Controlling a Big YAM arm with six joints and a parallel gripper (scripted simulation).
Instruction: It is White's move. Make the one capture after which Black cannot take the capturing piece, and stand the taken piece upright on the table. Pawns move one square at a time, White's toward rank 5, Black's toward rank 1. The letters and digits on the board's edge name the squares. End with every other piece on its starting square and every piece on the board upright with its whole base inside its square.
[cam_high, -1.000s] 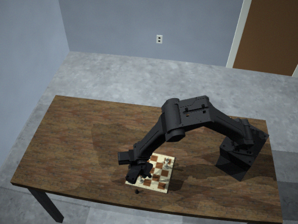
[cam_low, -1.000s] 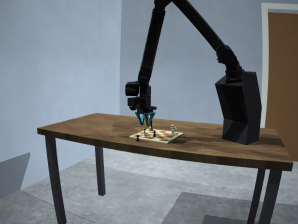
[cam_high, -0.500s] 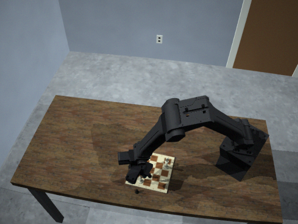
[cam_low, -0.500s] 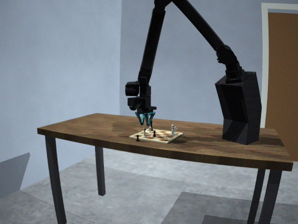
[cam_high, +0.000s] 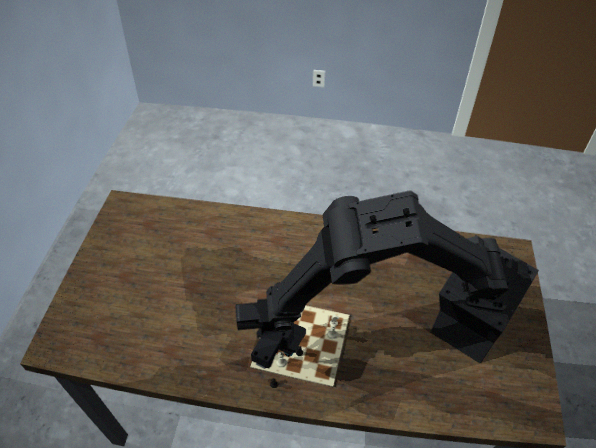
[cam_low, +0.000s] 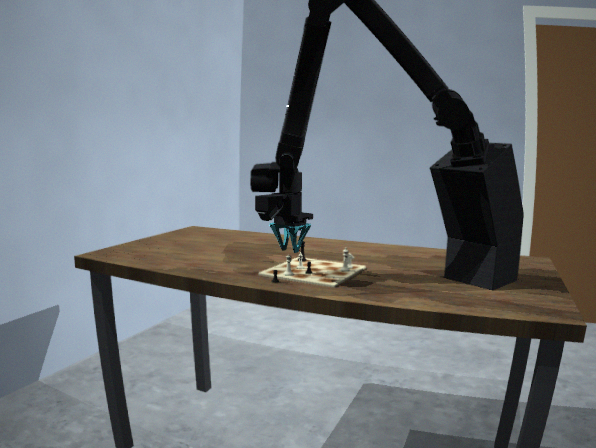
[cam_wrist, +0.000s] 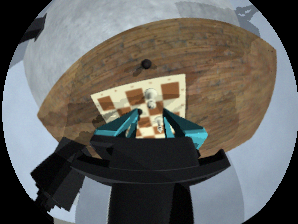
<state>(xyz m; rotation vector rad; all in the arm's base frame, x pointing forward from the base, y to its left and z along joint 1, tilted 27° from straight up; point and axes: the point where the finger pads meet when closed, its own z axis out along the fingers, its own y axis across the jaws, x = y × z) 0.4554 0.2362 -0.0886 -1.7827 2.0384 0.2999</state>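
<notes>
My gripper is now 2 cm past the chessboard, 8 cm to the left of it and 7 cm above it. Also, from my hand: tall black piece 6 cm ahead, 15 cm to the right, 4 cm below; then tall white piece 10 cm behind, 12 cm to the right, 4 cm below.
</notes>
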